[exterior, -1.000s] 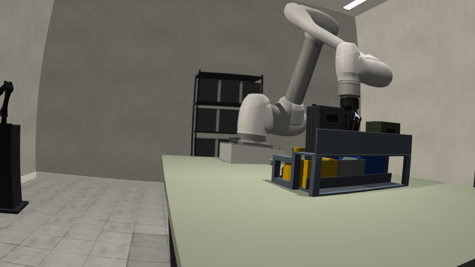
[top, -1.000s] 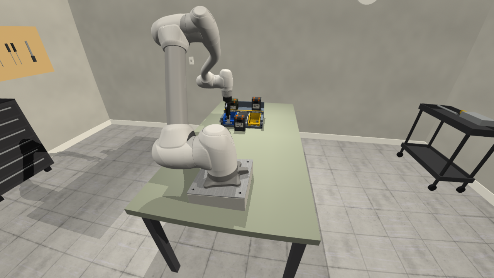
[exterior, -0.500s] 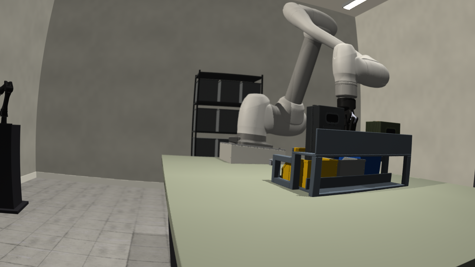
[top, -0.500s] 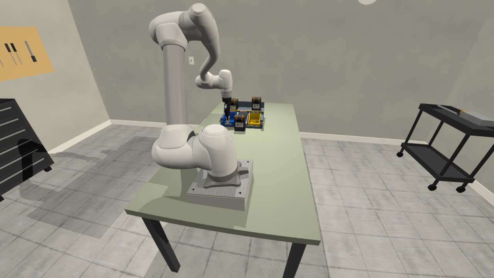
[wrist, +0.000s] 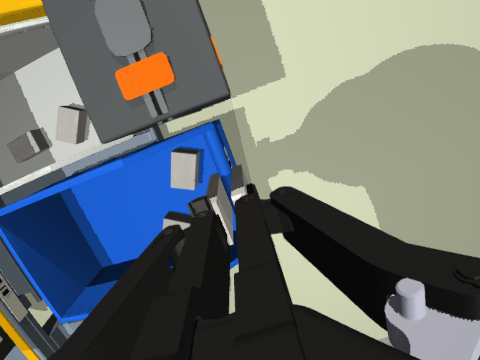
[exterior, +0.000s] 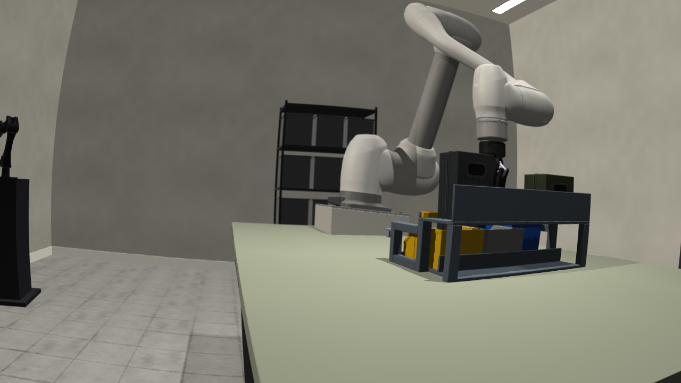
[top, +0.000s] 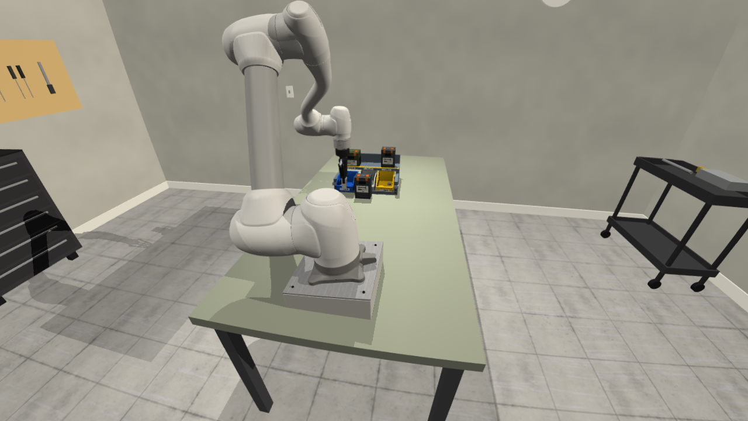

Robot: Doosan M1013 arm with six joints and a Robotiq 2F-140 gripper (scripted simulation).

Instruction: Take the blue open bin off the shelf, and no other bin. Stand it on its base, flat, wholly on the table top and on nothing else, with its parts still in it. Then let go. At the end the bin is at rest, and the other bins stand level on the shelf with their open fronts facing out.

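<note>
Right now my hand is 80 mm short of the blue open bin, 10 mm to the left of it and 20 mm above it. Round my hand: yellow bin 110 mm ahead, 240 mm to the right, 40 mm below; then grey bin 130 mm ahead, 130 mm to the right, 40 mm below.
</note>
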